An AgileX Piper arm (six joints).
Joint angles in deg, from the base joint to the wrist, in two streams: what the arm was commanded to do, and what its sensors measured. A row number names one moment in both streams.
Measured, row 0: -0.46 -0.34 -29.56 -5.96 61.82 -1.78
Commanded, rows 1 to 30: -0.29 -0.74 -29.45 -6.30 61.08 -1.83; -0.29 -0.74 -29.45 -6.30 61.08 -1.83; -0.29 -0.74 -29.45 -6.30 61.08 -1.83; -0.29 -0.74 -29.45 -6.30 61.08 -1.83; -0.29 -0.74 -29.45 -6.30 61.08 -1.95; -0.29 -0.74 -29.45 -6.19 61.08 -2.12; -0.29 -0.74 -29.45 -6.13 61.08 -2.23; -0.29 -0.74 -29.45 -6.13 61.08 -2.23; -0.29 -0.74 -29.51 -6.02 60.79 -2.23; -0.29 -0.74 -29.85 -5.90 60.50 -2.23; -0.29 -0.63 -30.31 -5.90 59.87 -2.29; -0.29 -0.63 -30.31 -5.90 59.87 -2.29; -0.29 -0.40 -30.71 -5.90 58.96 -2.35; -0.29 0.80 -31.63 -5.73 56.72 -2.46; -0.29 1.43 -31.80 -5.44 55.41 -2.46; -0.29 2.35 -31.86 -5.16 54.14 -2.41; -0.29 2.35 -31.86 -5.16 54.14 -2.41; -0.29 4.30 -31.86 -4.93 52.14 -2.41; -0.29 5.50 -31.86 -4.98 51.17 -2.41; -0.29 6.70 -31.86 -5.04 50.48 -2.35; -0.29 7.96 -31.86 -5.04 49.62 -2.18; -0.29 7.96 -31.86 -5.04 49.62 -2.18; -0.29 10.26 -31.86 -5.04 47.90 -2.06; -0.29 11.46 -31.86 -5.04 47.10 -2.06; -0.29 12.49 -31.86 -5.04 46.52 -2.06; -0.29 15.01 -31.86 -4.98 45.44 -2.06; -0.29 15.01 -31.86 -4.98 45.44 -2.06; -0.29 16.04 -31.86 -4.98 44.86 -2.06; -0.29 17.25 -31.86 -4.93 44.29 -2.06; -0.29 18.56 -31.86 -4.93 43.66 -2.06
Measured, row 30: -0.46 17.13 -31.46 -5.04 45.72 -1.95
